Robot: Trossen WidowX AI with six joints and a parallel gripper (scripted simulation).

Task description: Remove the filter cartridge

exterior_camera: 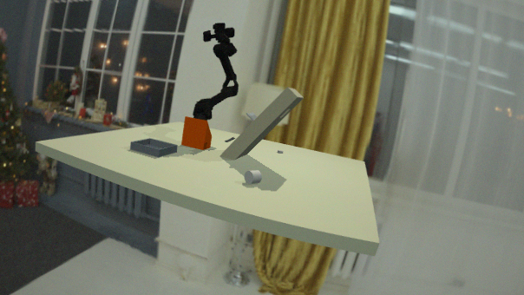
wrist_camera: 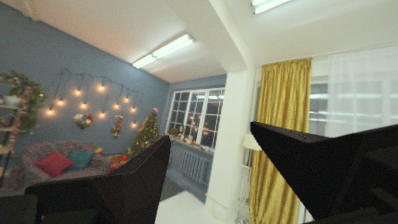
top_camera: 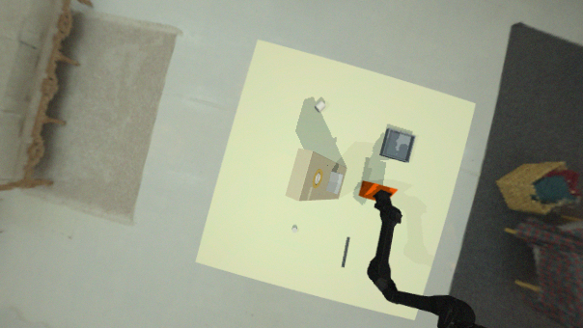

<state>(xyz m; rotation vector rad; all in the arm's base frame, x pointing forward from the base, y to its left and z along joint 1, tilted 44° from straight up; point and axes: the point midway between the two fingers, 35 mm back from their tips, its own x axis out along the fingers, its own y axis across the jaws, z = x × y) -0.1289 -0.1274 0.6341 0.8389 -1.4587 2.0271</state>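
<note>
My gripper tip is now 59 cm short of the round filter cartridge, 32 cm to the left of it and 38 cm above it. From my gripper tip the other things lie so: grey tray 18 cm ahead, 65 cm to the right, 63 cm below; service panel 54 cm ahead, 33 cm to the right, 46 cm below.
</note>
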